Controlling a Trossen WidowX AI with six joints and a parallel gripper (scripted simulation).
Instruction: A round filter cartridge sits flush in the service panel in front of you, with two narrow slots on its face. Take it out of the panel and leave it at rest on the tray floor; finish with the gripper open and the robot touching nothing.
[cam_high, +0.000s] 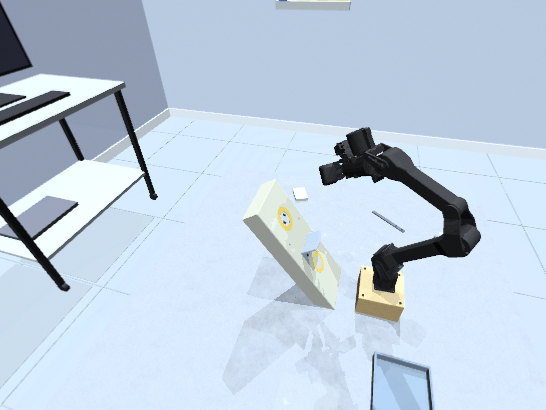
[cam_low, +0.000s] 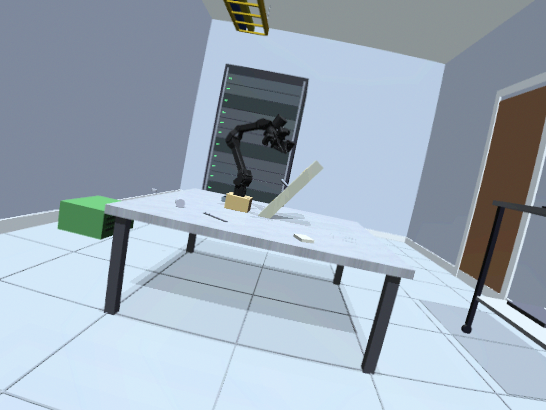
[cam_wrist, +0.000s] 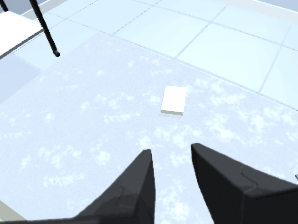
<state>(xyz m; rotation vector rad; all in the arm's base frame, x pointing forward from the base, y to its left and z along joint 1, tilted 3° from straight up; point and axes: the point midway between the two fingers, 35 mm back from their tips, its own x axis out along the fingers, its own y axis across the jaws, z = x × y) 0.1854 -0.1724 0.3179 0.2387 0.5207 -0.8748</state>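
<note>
Right now the round filter cartridge is 190 mm to the left of my gripper tip, 140 mm ahead of it and 90 mm below it. Also, from my gripper tip: tray 490 mm to the left, 360 mm below, 270 mm behind; then white flat block 360 mm below, 310 mm to the right, 160 mm ahead; then grey bracket 190 mm to the left, 180 mm below, 40 mm ahead.
</note>
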